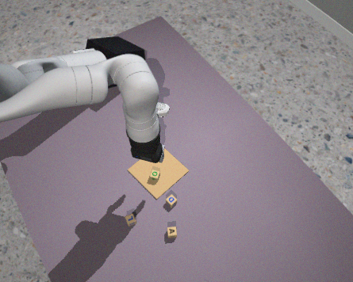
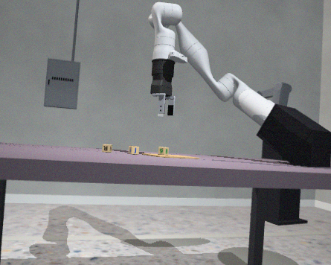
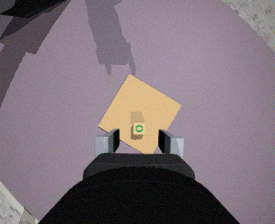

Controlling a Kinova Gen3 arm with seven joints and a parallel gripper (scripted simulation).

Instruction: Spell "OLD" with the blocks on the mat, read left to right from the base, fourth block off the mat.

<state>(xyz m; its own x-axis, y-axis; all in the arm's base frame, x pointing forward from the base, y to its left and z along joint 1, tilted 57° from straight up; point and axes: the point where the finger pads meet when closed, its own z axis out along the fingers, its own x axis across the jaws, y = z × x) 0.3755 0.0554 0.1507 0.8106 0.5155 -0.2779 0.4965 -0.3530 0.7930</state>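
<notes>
The O block is 140 mm below my hand. Round my hand: L block 150 mm to the right, 140 mm below, 60 mm ahead; then D block 140 mm below, 100 mm ahead, 20 mm to the right; then tan mat 150 mm below, 20 mm to the left, 10 mm behind.
</notes>
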